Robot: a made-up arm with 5 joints.
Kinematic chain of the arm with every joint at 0, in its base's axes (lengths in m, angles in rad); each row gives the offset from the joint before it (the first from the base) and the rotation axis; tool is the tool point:
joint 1: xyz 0 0 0.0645 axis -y
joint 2: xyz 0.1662 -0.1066 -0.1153 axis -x
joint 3: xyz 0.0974 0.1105 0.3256 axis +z
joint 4: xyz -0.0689 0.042 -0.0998 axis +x
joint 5: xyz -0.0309 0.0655 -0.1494 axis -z
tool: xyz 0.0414 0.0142 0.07
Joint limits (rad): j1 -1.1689..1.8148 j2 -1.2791..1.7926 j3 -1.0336..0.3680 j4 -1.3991..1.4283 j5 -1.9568..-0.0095
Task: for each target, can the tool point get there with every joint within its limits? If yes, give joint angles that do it. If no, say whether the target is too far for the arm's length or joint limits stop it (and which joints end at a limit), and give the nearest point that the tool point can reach.
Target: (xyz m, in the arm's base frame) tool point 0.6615 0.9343 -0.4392
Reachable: no: too far | nearest point 0.3370 0.2862 -0.1921 | short by 0.766 m
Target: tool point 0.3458 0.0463 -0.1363
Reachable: yes | joints 0.4935 1.4364 -0.1922 -0.2732 -0.7351
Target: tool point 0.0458 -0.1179 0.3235
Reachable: yes | joints 0.3944 -0.9256 0.2181 0.5314 -0.9203
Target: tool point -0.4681 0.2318 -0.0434
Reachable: no: joint limits stop it (at a limit: joint 1, joint 2, joint 3, joint 5) | nearest point -0.3079 0.1460 -0.1670 | short by 0.220 m
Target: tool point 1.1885 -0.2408 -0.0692
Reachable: no: too far | nearest point 0.5663 0.0181 0.0008 | short by 0.678 m
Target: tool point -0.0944 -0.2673 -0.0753
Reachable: no: joint limits stop it (at a limit: joint 1, joint 2, joint 3, joint 4, joint 5) | nearest point 0.0240 -0.2036 -0.0890 | short by 0.135 m
